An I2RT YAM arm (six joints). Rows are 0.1 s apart.
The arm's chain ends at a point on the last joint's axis. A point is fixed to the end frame.
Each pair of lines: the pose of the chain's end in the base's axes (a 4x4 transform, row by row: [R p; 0 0 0 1], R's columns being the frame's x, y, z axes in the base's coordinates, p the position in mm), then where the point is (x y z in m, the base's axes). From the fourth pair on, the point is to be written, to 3 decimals.
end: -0.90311 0.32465 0.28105 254.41; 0.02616 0.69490 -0.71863 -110.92; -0.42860 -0.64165 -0.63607 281.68; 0 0 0 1
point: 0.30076 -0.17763 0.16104
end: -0.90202 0.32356 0.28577 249.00; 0.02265 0.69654 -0.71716 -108.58; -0.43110 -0.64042 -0.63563 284.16; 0 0 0 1
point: 0.29596 -0.17504 0.16362
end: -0.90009 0.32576 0.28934 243.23; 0.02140 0.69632 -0.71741 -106.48; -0.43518 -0.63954 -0.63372 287.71; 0 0 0 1
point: 0.29080 -0.17299 0.16744
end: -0.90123 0.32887 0.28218 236.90; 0.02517 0.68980 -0.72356 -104.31; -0.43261 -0.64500 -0.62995 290.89; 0 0 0 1
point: 0.284 -0.172 0.171
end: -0.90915 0.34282 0.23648 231.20; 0.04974 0.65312 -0.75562 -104.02; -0.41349 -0.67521 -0.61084 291.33; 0 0 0 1
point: 0.272 -0.178 0.173
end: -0.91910 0.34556 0.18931 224.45; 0.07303 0.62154 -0.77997 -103.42; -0.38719 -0.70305 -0.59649 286.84; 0 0 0 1
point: 0.259 -0.182 0.169
